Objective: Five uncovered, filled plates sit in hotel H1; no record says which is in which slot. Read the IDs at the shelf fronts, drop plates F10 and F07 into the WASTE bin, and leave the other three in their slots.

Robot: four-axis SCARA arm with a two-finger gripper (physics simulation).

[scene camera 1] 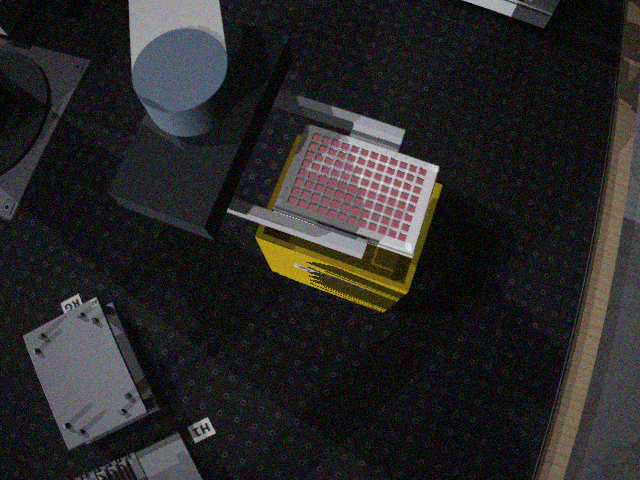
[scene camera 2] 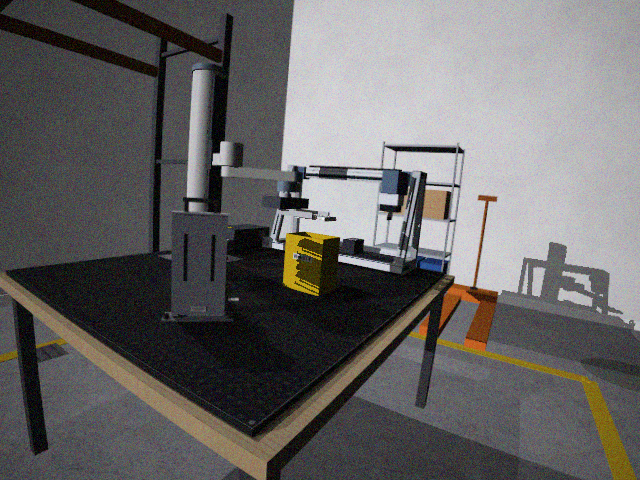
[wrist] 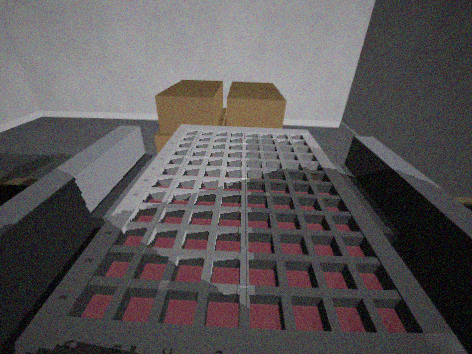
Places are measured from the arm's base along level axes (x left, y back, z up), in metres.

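Where they show: gripper, fingertip midpoint: [scene camera 1: 384, 193] [scene camera 2: 321, 215] [wrist: 244, 150].
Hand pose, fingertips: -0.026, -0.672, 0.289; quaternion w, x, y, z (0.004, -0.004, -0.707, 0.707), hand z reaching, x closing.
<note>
Each offset is from my fingertips to the centre of the thing, as dx, dy, dz. "*": to the spot under its first point.
My gripper [scene camera 1: 383, 193] [scene camera 2: 324, 216] [wrist: 244, 150] is shut on a white, uncovered plate with red-filled wells, one finger along each long side. The plate @[+0.000, +0.023, -0.009] [scene camera 1: 356, 188] [wrist: 245, 245] is level, above the open top of the yellow WASTE bin @[+0.000, +0.025, -0.176] [scene camera 1: 281, 258] [scene camera 2: 290, 268], covering most of the opening in scene camera 1. A gap shows between gripper and bin rim in scene camera 2. The held plate's ID is not readable. Hotel H1 @[* -0.345, +0.152, -0.268] [scene camera 1: 168, 459] shows in part at the bottom left of scene camera 1, beside its H1 label @[* -0.291, +0.124, -0.276] [scene camera 1: 202, 429]; its slot fronts and IDs are hidden.
A grey stand [scene camera 1: 85, 372] with the RG label @[* -0.201, +0.368, -0.276] [scene camera 1: 71, 304] is left of the bin. A gantry machine [scene camera 2: 416, 222] stands behind the bin, near a small dark block @[* +0.541, +0.118, -0.181] [scene camera 2: 352, 245]. A grey tower @[* -0.466, +0.081, -0.126] [scene camera 2: 199, 263] stands left of the bin. The table's wooden edge [scene camera 1: 589, 320] runs along the right.
</note>
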